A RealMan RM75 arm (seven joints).
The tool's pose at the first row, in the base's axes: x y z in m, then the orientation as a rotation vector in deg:
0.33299, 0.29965, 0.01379, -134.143, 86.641, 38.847
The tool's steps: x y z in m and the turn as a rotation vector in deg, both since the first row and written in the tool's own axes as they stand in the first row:
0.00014, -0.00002, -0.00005, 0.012, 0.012, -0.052
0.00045, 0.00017, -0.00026, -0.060, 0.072, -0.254
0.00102, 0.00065, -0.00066, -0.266, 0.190, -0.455
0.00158, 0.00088, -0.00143, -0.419, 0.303, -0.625
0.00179, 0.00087, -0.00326, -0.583, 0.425, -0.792
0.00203, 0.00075, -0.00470, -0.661, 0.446, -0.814
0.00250, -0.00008, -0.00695, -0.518, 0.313, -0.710
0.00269, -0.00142, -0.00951, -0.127, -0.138, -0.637
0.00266, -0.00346, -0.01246, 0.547, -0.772, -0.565
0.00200, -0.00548, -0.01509, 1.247, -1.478, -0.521
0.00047, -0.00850, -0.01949, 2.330, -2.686, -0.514
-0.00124, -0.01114, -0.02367, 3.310, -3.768, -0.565
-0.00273, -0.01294, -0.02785, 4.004, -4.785, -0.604
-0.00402, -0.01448, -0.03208, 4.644, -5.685, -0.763
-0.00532, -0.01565, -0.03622, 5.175, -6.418, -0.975
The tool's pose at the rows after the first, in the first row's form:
0.33307, 0.29953, 0.01376, -134.174, 86.580, 38.811
0.33305, 0.29911, 0.01378, -134.389, 86.349, 38.763
0.33291, 0.29828, 0.01384, -134.740, 86.143, 38.775
0.33307, 0.29738, 0.01421, -135.031, 85.974, 38.752
0.33359, 0.29637, 0.01566, -135.335, 85.812, 38.730
0.33412, 0.29557, 0.01676, -135.419, 85.792, 38.773
0.33557, 0.29450, 0.01842, -135.161, 85.870, 38.811
0.33746, 0.29372, 0.02047, -134.522, 85.774, 38.956
0.34000, 0.29323, 0.02295, -133.552, 85.597, 39.036
0.34223, 0.29336, 0.02549, -132.531, 85.351, 39.160
0.34548, 0.29377, 0.02997, -130.910, 84.840, 39.450
0.34828, 0.29427, 0.03436, -129.487, 84.306, 39.679
0.35039, 0.29424, 0.03866, -128.310, 83.815, 40.093
0.35234, 0.29392, 0.04290, -127.322, 83.226, 40.400
0.35394, 0.29350, 0.04708, -126.559, 82.644, 40.618

